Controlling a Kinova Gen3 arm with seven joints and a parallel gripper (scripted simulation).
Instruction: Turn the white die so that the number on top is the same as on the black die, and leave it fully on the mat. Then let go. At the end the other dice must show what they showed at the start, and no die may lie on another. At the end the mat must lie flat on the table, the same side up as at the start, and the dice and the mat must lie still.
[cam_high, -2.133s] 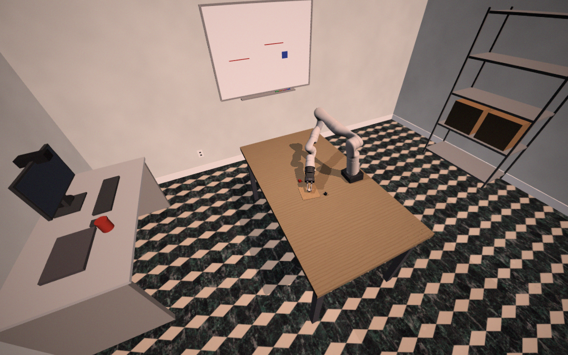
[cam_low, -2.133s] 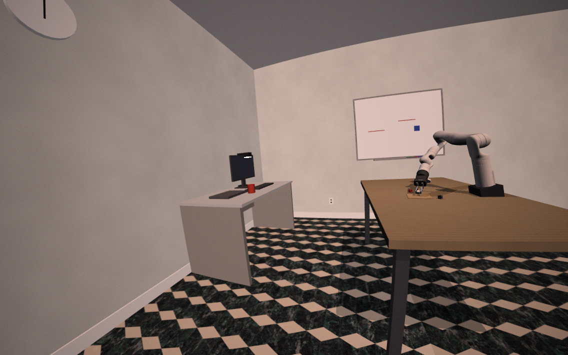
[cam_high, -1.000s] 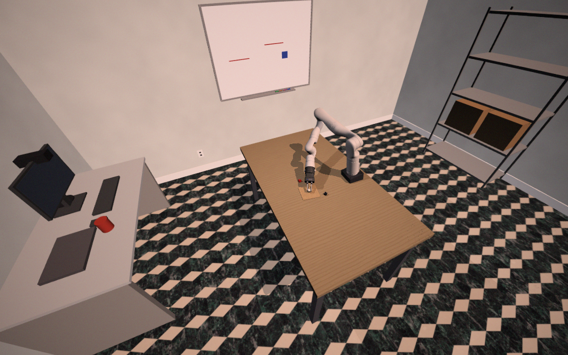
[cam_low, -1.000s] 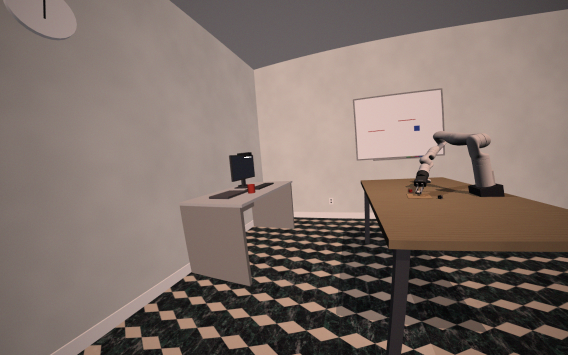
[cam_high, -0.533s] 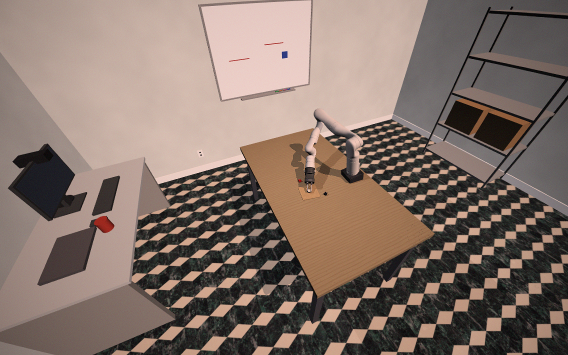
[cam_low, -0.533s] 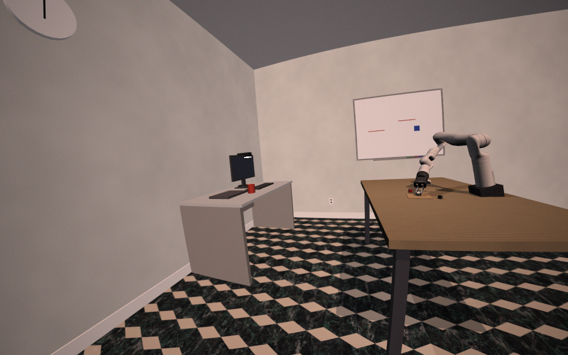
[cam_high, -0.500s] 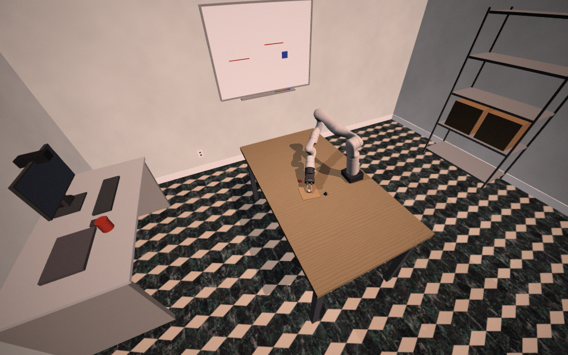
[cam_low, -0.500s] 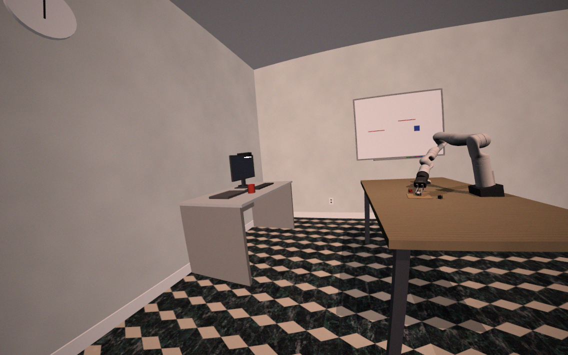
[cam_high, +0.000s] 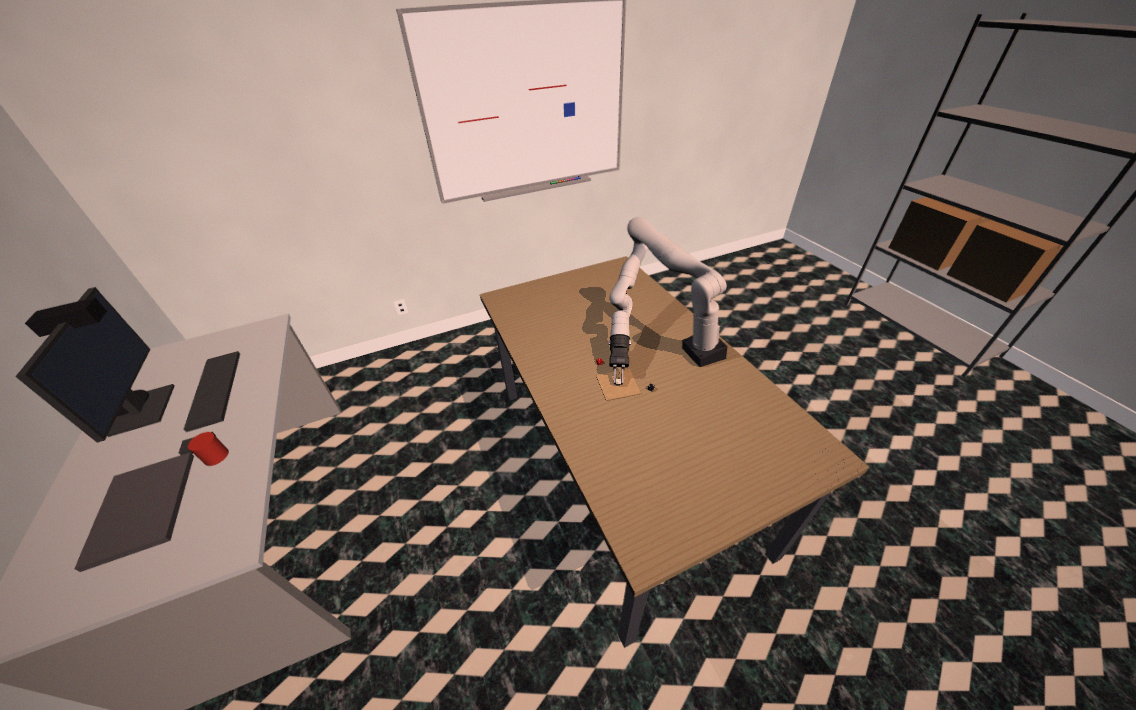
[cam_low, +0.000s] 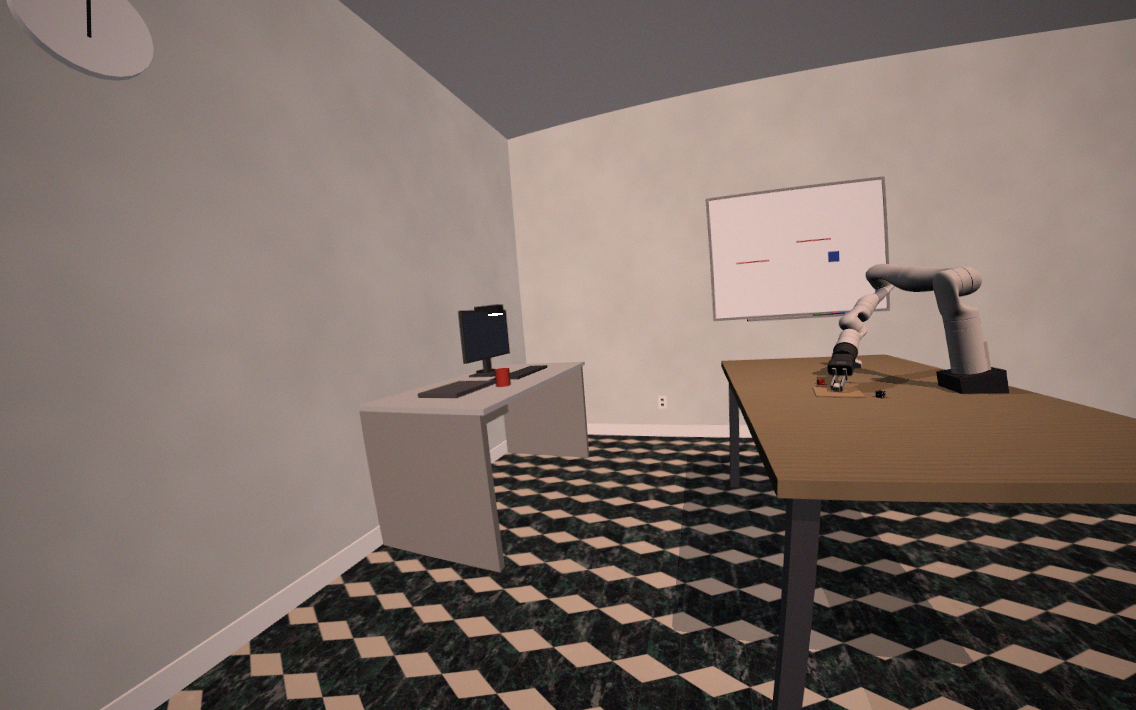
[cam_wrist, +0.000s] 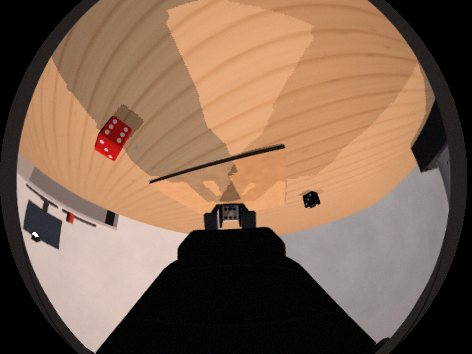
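Right now my hand is 1 cm to the right of the white die and 1 cm above it. Round my hand: black die 10 cm behind, 7 cm to the left, 2 cm below; then red die 2 cm ahead, 14 cm to the right, 2 cm below; then tan mat 2 cm below.
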